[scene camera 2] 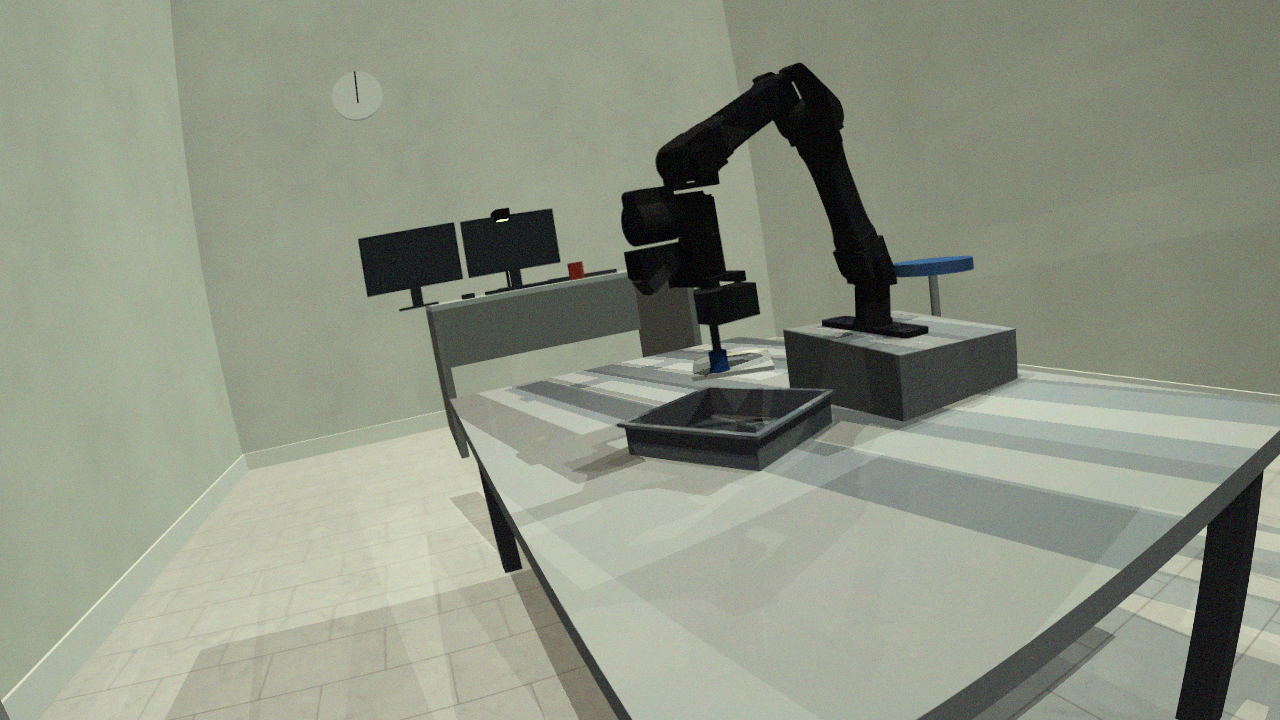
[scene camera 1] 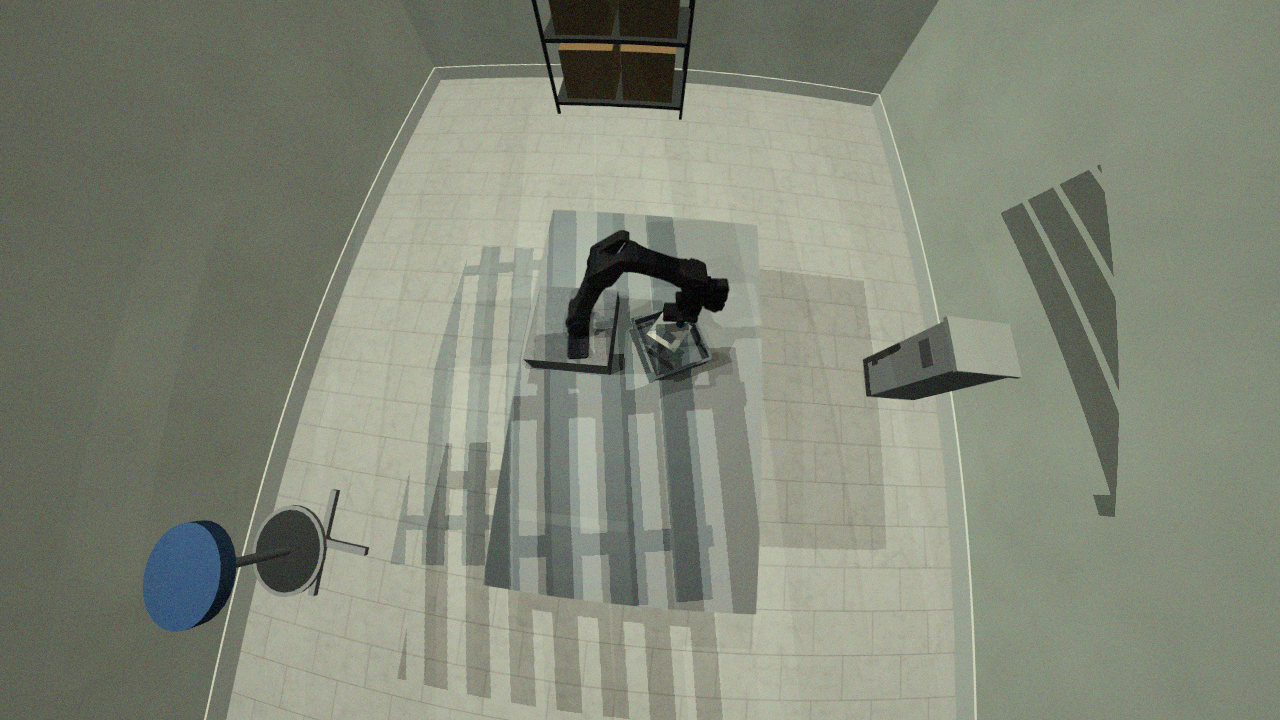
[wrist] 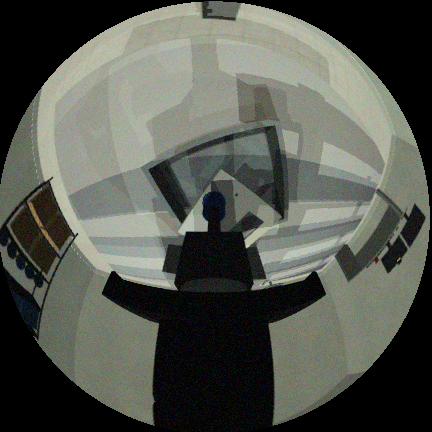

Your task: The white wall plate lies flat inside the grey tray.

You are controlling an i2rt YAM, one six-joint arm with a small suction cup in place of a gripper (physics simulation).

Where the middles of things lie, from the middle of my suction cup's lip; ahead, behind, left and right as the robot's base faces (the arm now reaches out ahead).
Scene:
The white wall plate [wrist: 236, 206] lies 4 cm behind my suction cup, 2 cm to the right of it and 1 cm below it. The rest, counted from my suction cup: grey tray [scene camera 1: 693, 350] (3 cm behind, 3 cm to the right, 10 cm below).

